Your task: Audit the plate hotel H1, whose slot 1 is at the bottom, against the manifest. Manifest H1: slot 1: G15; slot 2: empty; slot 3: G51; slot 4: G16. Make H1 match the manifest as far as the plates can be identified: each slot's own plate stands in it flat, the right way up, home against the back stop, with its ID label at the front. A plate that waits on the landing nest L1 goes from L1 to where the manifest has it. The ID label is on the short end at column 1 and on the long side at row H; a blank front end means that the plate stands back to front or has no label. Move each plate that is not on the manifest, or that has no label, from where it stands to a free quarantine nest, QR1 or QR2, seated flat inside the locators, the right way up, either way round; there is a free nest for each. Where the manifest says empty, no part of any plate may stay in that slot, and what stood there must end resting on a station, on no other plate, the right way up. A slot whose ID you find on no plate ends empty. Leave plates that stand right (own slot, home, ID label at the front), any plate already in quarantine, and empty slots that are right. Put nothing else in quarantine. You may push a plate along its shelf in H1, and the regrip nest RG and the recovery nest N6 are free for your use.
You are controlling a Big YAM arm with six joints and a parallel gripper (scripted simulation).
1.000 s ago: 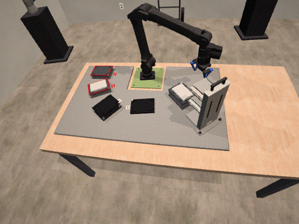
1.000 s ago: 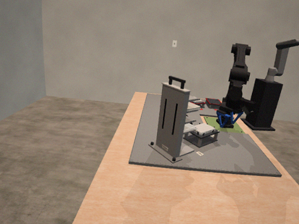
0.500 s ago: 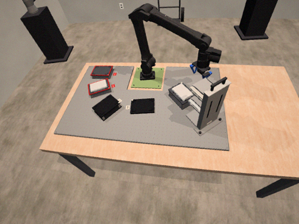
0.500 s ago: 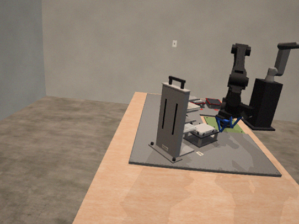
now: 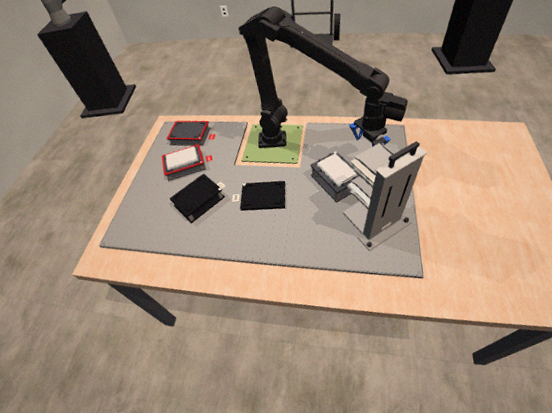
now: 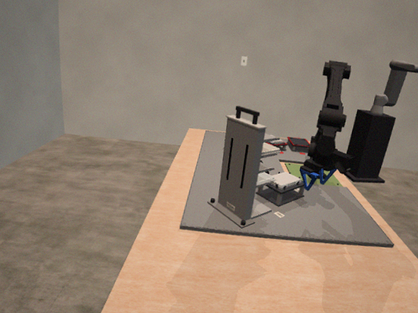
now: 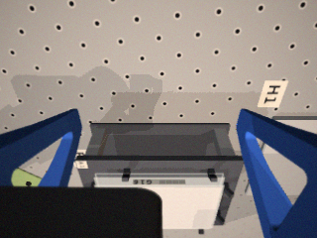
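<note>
The dark raised RG nest lies 12 cm to the right of my hand, 7 cm ahead of it and 5 cm below it. Also, from my hand: black N6 nest: 39 cm to the right, 12 cm ahead, 10 cm below; then white plate labelled G51: 22 cm ahead, 11 cm above, 3 cm to the right; then H1 tag: 12 cm ahead, 11 cm below, 3 cm to the left.
</note>
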